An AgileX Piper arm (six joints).
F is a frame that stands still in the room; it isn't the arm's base.
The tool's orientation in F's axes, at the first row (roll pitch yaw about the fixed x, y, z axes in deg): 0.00, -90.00, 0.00
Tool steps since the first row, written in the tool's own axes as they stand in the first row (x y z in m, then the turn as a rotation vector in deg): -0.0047, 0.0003, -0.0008, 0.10, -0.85, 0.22; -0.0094, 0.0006, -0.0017, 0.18, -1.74, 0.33; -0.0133, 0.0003, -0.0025, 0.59, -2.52, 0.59; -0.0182, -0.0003, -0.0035, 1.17, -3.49, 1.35; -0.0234, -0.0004, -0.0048, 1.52, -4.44, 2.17; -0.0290, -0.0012, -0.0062, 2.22, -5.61, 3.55; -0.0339, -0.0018, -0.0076, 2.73, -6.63, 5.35; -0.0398, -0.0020, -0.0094, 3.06, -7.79, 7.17; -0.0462, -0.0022, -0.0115, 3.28, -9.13, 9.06
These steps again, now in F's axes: 0.0008, 0.0003, -0.0047, -0.22, -0.85, 0.10; 0.0017, 0.0006, -0.0094, -0.33, -1.74, 0.18; 0.0025, 0.0003, -0.0133, -0.59, -2.52, 0.59; 0.0035, -0.0003, -0.0182, -1.35, -3.49, 1.17; 0.0048, -0.0004, -0.0234, -2.17, -4.44, 1.52; 0.0062, -0.0012, -0.0290, -3.55, -5.61, 2.22; 0.0076, -0.0018, -0.0339, -5.35, -6.63, 2.73; 0.0094, -0.0020, -0.0398, -7.17, -7.79, 3.06; 0.0115, -0.0022, -0.0462, -9.06, -9.13, 3.28
